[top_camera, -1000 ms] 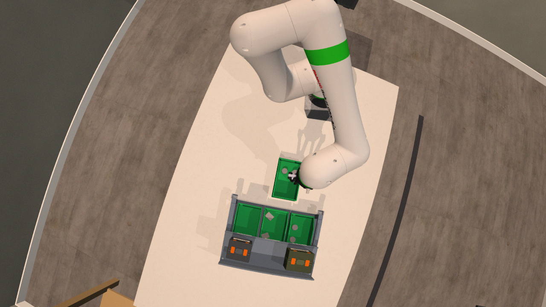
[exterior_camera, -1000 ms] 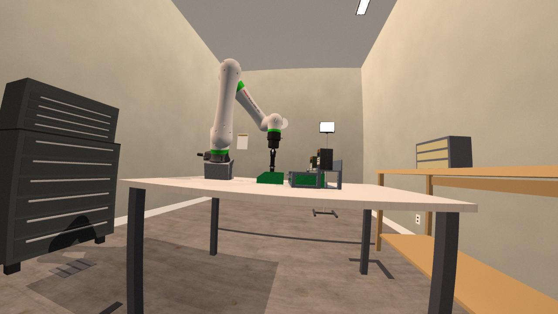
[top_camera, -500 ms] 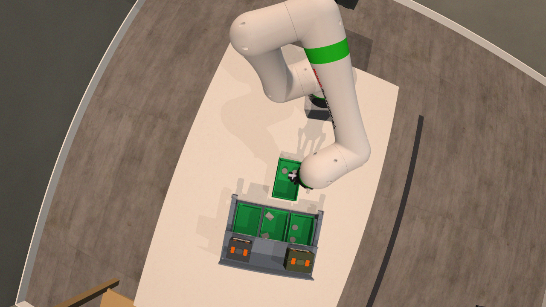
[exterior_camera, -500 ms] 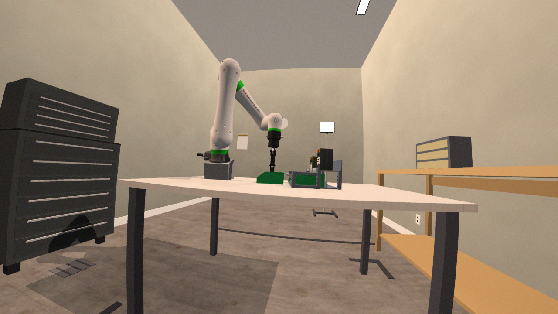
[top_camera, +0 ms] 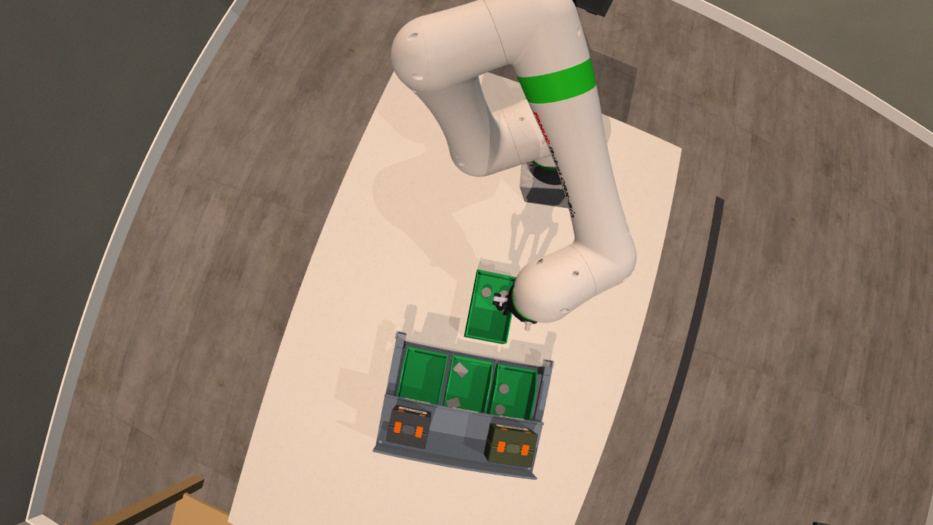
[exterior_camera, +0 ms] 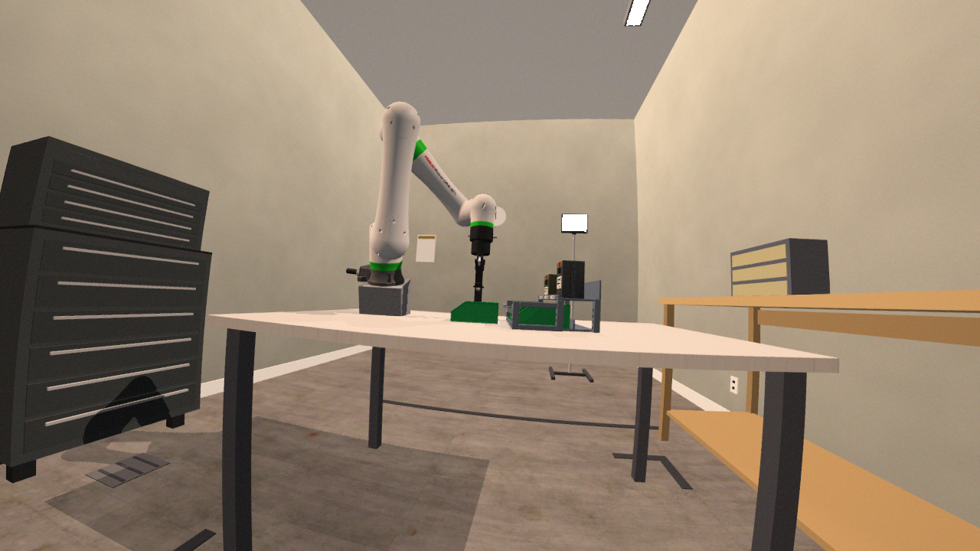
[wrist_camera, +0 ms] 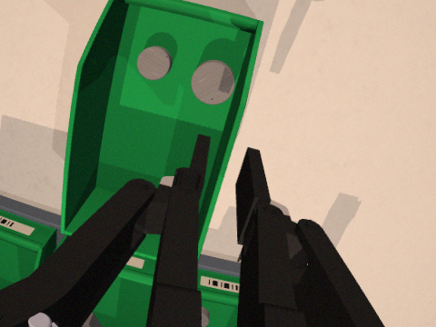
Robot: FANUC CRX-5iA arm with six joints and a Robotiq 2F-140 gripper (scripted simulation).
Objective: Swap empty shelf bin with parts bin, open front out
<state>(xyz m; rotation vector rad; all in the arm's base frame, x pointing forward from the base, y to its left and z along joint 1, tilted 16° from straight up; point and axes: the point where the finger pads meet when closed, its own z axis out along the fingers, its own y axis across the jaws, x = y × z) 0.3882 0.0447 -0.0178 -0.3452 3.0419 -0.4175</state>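
My hand is 18 cm short of the grey cube, 5 cm to the left of it and 8 cm above it. From my hand the other things lie so: grey shelf 25 cm ahead, 1 cm to the right, 3 cm below.
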